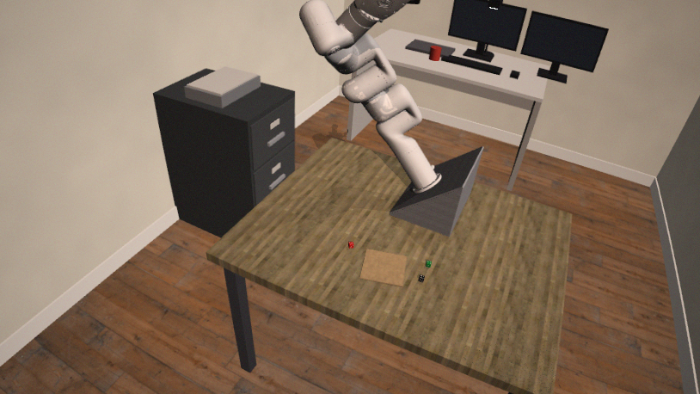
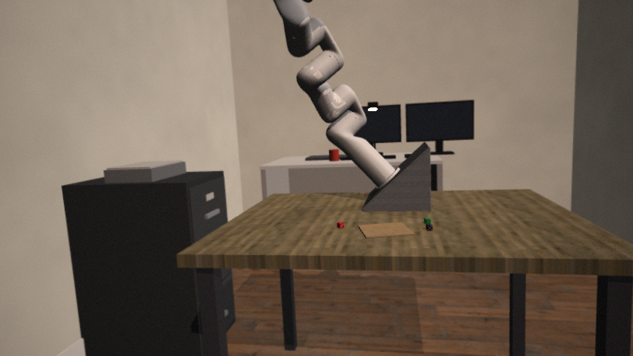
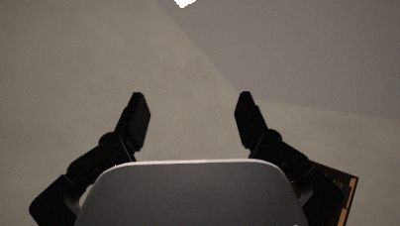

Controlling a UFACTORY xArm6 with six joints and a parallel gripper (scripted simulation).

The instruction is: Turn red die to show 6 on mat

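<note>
My hand is 900 mm above the red die, 90 mm to the left of it and 50 mm past it. Round my hand: tan mat (910 mm below, 50 mm to the left, 10 mm behind); black die (900 mm below, 180 mm to the left, 10 mm behind); green die (900 mm below, 180 mm to the left, 90 mm behind).
</note>
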